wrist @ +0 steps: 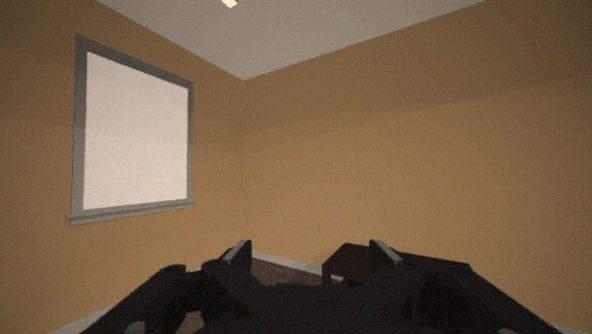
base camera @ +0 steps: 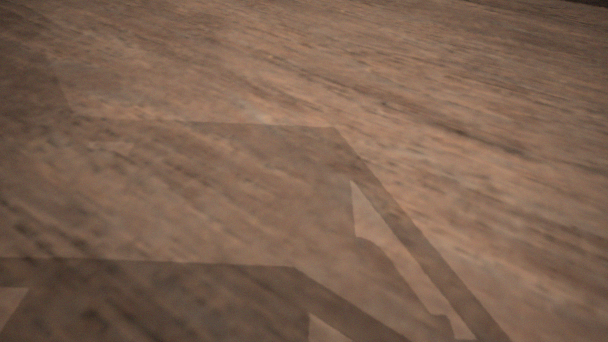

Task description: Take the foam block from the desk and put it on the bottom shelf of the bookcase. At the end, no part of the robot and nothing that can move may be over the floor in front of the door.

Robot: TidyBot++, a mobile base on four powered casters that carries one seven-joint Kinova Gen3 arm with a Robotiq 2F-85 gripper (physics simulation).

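Places are measured from the arm's base along level axes (x ahead, y left, z up), in metres.
Pixels of known places: gripper, between the fingertips: [wrist: 309, 253].
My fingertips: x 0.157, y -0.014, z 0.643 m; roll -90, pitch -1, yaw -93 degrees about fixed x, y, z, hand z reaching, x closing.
Behind a point stands the place of what it marks.
My gripper [wrist: 309, 253] @[x 0.157, y -0.014, z 0.643 m] is open and empty in the wrist view, its two dark fingers wide apart at the bottom of the view. Past its right finger, low against the right-hand wall, part of a dark brown piece of furniture [wrist: 350, 257] @[x 1.611, y -0.431, z 0.054 m] with a flat top shows; I cannot tell whether it is the desk. The gripper hides much of it. The foam block, the bookcase and the door do not show in either view.
A grey-framed window [wrist: 137, 135] @[x 1.780, y 1.358, z 1.048 m] is in the left wall [wrist: 35, 165] @[x 1.324, y 1.634, z 0.769 m]. The right wall [wrist: 425, 175] @[x 1.771, y -1.134, z 0.683 m] meets it in a corner. Brown wooden floor [base camera: 450, 100] @[x 0.683, y -0.266, z -0.396 m] [wrist: 285, 272] @[x 2.335, y 0.109, z -0.396 m] shows, with angular shadows across it in the base camera view. A pale baseboard [wrist: 287, 261] @[x 2.480, y 0.091, z -0.336 m] runs along the wall.
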